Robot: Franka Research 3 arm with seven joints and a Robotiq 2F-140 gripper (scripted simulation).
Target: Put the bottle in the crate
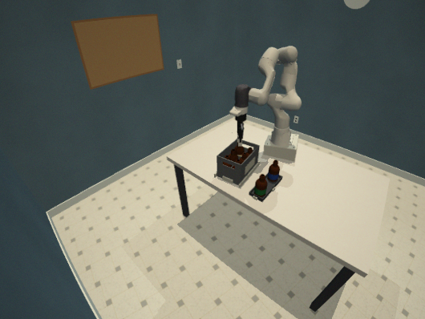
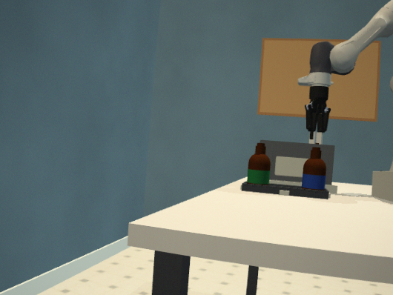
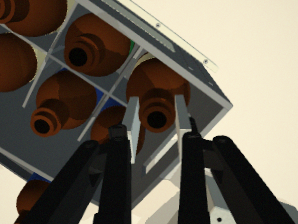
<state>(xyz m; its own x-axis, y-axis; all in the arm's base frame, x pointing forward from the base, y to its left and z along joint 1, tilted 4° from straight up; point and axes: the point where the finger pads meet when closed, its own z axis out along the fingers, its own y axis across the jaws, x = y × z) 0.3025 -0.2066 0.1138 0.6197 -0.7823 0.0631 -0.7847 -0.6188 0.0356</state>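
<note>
The grey crate lies 11 cm below my hand, 9 cm ahead of it and 4 cm to the left of it. Round my hand: dark tray 29 cm to the left, 18 cm below, 14 cm ahead; then blue-labelled bottle 30 cm to the left, 11 cm below, 5 cm ahead; then green-labelled bottle 28 cm to the left, 23 cm ahead, 11 cm below.
</note>
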